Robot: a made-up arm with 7 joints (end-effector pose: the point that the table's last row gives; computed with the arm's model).
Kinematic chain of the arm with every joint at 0, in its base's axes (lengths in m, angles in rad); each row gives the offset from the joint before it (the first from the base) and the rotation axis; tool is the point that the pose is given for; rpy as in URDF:
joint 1: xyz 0 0 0.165 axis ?
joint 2: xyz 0 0 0 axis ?
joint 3: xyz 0 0 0.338 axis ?
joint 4: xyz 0.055 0 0 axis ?
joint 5: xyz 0.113 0 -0.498 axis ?
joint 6: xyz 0 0 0 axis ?
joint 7: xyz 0.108 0 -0.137 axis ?
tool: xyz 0 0 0 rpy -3.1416 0 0
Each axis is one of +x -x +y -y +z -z.
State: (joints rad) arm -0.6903 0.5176 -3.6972 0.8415 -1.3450 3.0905 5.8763
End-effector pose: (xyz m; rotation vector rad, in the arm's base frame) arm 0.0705 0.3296 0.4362 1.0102 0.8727 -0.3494
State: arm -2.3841 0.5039 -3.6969 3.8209 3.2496 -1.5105 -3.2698
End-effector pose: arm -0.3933 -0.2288 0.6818 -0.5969 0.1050 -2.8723
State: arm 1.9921 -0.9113 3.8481 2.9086 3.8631 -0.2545 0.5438
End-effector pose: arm 0.4940 -0.6364 0.6684 1.1529 0.3984 0.9272
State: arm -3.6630 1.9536 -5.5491 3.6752 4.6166 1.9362 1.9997
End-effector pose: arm -0.4714 0.6721 0.0146 -2.5353 -0.0730 -1.3809
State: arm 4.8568 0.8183 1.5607 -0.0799 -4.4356 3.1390 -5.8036
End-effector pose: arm 0.1540 0.1179 0.2169 0.7211 -0.6282 1.8178
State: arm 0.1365 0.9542 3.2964 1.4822 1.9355 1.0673 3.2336
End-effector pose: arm -0.0435 -0.1818 0.9808 1.0159 0.4266 -0.4656
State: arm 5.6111 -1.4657 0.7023 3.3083 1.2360 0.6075 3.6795
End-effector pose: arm -0.8476 0.5233 0.1442 -1.8478 0.3751 0.8840
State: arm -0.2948 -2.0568 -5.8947 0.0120 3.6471 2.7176 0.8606
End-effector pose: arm -0.0617 0.0683 0.4783 -0.7979 -1.4569 0.3939
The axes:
joint 1: +z
joint 2: +y
joint 3: +z
joint 4: -y
joint 5: -z
joint 6: +y
joint 7: -z

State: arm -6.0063 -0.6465 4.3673 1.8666 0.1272 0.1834 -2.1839
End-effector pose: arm -0.4233 -0.7258 0.6016 1.6638 -0.1424 0.0540
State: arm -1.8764 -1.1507 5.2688 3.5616 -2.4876 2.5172 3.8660
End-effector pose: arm 0.4463 0.5969 0.1801 0.0464 -2.6079 0.9740
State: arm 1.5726 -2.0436 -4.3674 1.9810 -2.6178 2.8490 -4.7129
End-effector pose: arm -0.3294 -0.6166 -0.1982 0.0316 1.0647 -0.1011
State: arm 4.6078 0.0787 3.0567 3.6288 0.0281 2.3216 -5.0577
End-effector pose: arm -0.0334 -0.1763 0.9471 -1.7636 -0.1652 -0.3786
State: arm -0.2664 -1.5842 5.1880 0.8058 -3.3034 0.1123 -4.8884
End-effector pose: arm -0.0402 -0.4905 0.3988 1.2239 -0.3074 1.2133
